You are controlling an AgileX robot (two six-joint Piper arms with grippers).
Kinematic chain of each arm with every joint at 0, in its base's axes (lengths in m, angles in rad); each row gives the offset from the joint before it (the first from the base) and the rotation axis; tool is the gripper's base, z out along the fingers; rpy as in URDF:
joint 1: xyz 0 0 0.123 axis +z
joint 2: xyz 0 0 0 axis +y
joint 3: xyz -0.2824 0 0.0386 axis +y
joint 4: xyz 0.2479 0 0.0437 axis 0.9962 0 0.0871
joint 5: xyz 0 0 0 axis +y
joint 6: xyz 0.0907 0 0.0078 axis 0.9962 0 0.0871
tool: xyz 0 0 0 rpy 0 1.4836 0
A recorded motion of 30 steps. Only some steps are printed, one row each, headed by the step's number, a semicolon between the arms.
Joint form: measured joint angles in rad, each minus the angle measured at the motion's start. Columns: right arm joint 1, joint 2, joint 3, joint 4, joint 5, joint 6; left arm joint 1, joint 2, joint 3, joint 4, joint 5, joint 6.
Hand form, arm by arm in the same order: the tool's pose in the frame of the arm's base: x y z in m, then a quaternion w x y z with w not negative. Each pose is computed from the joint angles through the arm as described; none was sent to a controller.
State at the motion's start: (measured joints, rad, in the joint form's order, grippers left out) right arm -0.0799 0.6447 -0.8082 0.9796 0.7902 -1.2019; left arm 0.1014 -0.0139 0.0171 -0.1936 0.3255 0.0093
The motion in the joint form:
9: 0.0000 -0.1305 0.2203 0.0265 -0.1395 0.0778; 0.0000 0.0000 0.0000 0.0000 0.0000 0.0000
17: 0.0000 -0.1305 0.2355 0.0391 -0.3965 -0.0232; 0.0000 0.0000 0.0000 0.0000 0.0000 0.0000
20: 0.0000 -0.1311 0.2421 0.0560 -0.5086 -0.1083; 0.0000 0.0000 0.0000 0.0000 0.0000 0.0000
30: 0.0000 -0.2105 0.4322 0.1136 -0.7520 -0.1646; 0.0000 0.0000 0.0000 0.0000 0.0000 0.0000
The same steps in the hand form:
9: 0.0967 0.0391 0.3397 0.62514 -0.21980 0.74023 0.11377; 0.0537 -0.0002 0.1792 0.61742 -0.08903 0.78018 -0.04672
17: 0.1059 0.0215 0.3476 0.68365 -0.17119 0.70936 0.01145; 0.0537 -0.0002 0.1792 0.61742 -0.08903 0.78018 -0.04672
20: 0.1080 0.0133 0.3513 0.70330 -0.15906 0.69137 -0.04553; 0.0537 -0.0002 0.1792 0.61742 -0.08903 0.78018 -0.04672
30: 0.1010 -0.0049 0.3070 0.70205 -0.07998 0.69849 -0.11328; 0.0537 -0.0002 0.1792 0.61742 -0.08903 0.78018 -0.04672

